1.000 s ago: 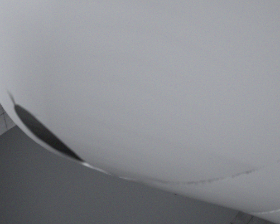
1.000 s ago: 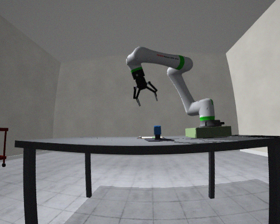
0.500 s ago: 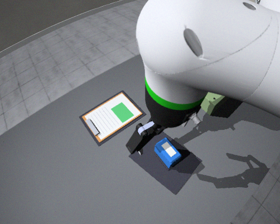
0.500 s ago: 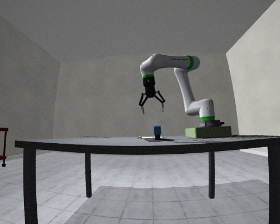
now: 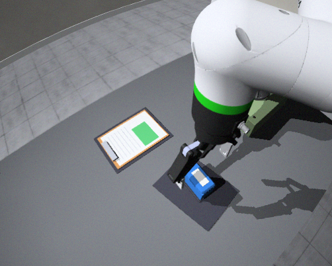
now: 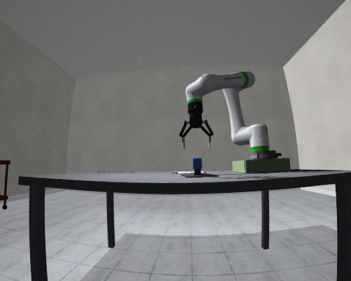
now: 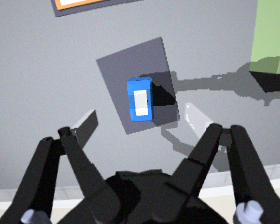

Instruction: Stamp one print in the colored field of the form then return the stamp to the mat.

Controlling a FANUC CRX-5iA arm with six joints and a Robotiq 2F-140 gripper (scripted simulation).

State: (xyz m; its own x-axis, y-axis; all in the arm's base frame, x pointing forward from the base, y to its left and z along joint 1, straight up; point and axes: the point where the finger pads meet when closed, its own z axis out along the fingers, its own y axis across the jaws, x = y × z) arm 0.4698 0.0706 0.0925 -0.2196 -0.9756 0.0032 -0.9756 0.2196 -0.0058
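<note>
Right now my hand is 120 mm above the blue stamp. From my hand the other things lie so: dark mat: 170 mm below.
</note>
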